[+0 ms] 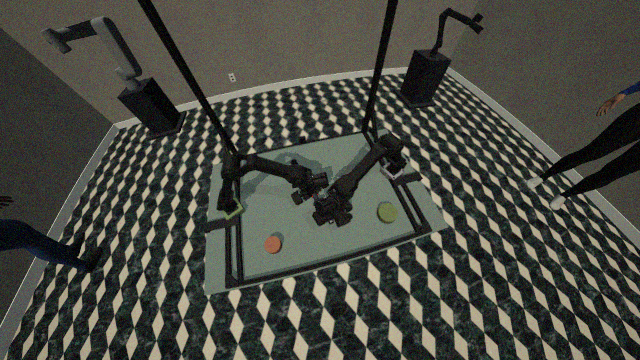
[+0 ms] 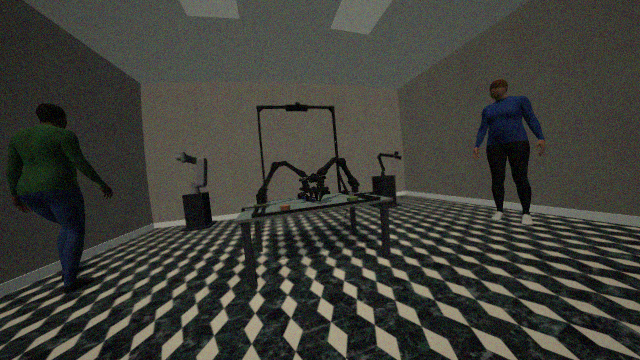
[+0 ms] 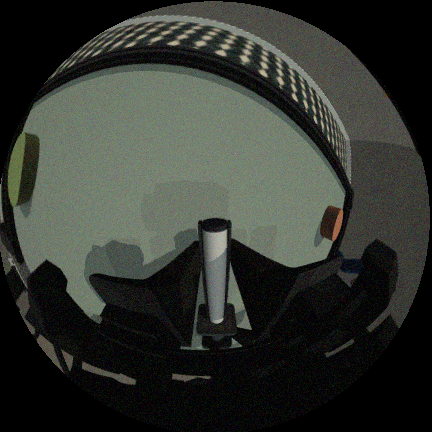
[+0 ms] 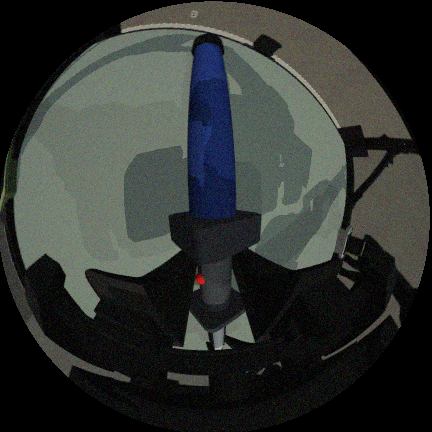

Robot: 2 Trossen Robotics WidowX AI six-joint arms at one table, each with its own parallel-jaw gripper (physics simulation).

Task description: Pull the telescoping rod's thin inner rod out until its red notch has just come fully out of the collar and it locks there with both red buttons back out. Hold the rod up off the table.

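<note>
The telescoping rod has a blue outer tube (image 4: pixel 211 135) with a black end cap and a dark grey collar (image 4: pixel 216 280) between two flanges. Its pale inner rod (image 3: pixel 216 275) (image 4: pixel 219 339) ends in a black cap. My left gripper (image 3: pixel 213 244) is shut on the inner rod near that cap. My right gripper (image 4: pixel 212 246) is shut on the collar between the flanges. One red button (image 4: pixel 200 279) shows beside the left edge of the collar; the other is hidden by a finger. No red notch shows on the inner rod. Rod height above the table is unclear.
An orange disc (image 1: pixel 272 244) (image 3: pixel 332 223) and a green disc (image 1: pixel 387 212) (image 3: pixel 23 169) lie on the table towards its front edge. A yellow-green bracket (image 1: pixel 234 209) is at the table's left side and a pale one (image 1: pixel 392 172) at its right side. Black frame posts rise behind the table.
</note>
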